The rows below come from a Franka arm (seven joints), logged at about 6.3 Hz.
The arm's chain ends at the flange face. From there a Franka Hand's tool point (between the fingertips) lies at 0.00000 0.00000 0.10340 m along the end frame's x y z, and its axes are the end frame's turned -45 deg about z.
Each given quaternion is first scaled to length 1.
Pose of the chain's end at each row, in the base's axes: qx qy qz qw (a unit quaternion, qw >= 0); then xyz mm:
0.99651 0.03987 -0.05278 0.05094 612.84 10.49 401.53
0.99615 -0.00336 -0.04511 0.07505 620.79 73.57 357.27
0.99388 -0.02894 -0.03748 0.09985 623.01 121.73 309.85
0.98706 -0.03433 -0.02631 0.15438 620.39 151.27 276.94
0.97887 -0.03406 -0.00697 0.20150 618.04 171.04 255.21
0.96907 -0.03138 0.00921 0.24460 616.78 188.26 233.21
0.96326 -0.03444 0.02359 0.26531 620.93 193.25 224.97
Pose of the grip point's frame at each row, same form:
0.90540 0.41818 -0.06826 0.02686 602.38 -0.44 299.24
0.92161 0.37811 -0.07040 0.05207 611.44 58.14 255.46
0.92930 0.35360 -0.07284 0.07791 614.71 101.43 208.80
0.92507 0.34602 -0.08339 0.13256 613.92 119.94 178.61
0.91739 0.34313 -0.08355 0.18349 615.21 130.30 160.22
0.90731 0.34186 -0.08510 0.22951 617.04 139.18 142.20
0.90311 0.33680 -0.07974 0.25414 623.74 140.23 136.24

